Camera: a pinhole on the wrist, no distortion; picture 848 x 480 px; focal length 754.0 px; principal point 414.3 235.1 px. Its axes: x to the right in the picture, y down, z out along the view. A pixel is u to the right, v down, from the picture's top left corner.
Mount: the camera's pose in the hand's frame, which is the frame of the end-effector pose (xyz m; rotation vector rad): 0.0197 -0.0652 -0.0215 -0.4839 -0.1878 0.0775
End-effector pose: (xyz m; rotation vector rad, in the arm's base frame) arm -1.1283 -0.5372 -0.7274 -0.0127 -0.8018 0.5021
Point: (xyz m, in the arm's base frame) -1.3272 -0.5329 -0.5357
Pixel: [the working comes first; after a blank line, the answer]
In the camera's frame: 0.0579 -0.0350 0.3073

556.4 149.3
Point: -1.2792 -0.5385 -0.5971
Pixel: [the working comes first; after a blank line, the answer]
In the camera's frame: 0.0282 -0.0109 0.2392

503.1 200.8
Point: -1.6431 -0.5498 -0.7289
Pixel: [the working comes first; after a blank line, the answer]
In the camera's frame: -0.2275 0.0738 0.5174

82.8 342.6
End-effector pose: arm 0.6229 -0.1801 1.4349 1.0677 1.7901 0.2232
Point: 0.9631 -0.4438 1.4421
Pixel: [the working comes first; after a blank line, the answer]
In the camera's frame: -0.1808 -0.0777 0.4259

94.2 97.5
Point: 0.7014 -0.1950 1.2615
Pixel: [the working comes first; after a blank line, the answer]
In the camera's frame: 0.1010 -0.0838 0.1369

outside the picture
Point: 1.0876 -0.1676 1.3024
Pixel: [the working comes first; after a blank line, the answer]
In the camera's frame: 0.1291 0.0088 0.5141

603.6 247.9
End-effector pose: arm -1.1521 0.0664 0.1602 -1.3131 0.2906 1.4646
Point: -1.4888 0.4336 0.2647
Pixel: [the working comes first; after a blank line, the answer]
In the camera's frame: 0.1240 -0.1107 0.5175

594.9 73.9
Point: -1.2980 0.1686 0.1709
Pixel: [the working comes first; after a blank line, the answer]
In the camera's frame: 0.0423 0.0380 0.2231

557.3 363.4
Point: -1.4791 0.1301 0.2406
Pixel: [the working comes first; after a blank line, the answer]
In the camera's frame: -0.0399 0.1108 0.3876

336.7 450.7
